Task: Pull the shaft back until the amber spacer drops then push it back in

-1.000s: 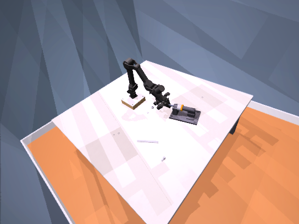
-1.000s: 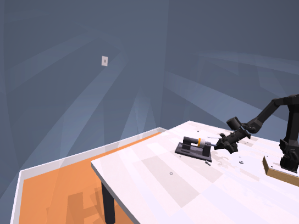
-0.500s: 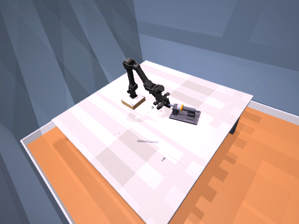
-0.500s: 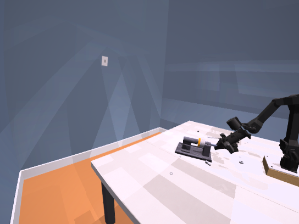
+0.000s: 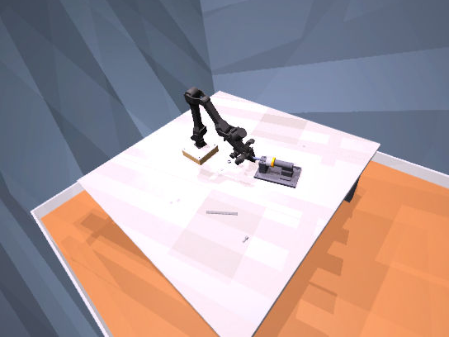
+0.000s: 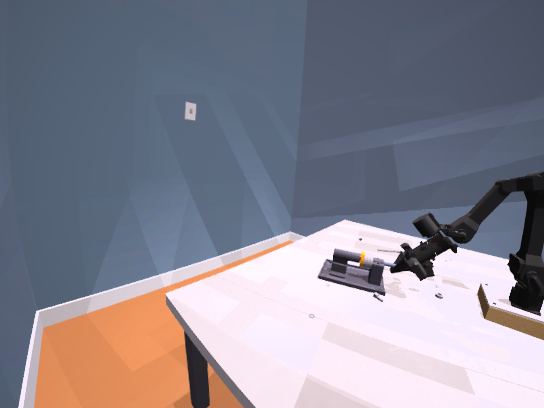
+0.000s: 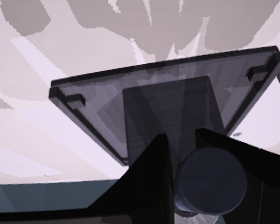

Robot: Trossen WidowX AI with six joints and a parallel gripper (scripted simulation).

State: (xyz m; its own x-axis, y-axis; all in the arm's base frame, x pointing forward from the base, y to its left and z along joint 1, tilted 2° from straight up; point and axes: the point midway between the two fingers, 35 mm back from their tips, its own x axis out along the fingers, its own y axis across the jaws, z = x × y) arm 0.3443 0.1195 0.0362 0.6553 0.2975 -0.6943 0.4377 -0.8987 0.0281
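Now: gripper tip 30 mm short of the shaft, 10 mm to the right of it and 20 mm below it. Also, from my gripper tip: amber spacer: 90 mm ahead, 50 mm to the left, 20 mm above; pale spacer: 60 mm ahead, 30 mm to the left, 20 mm above.
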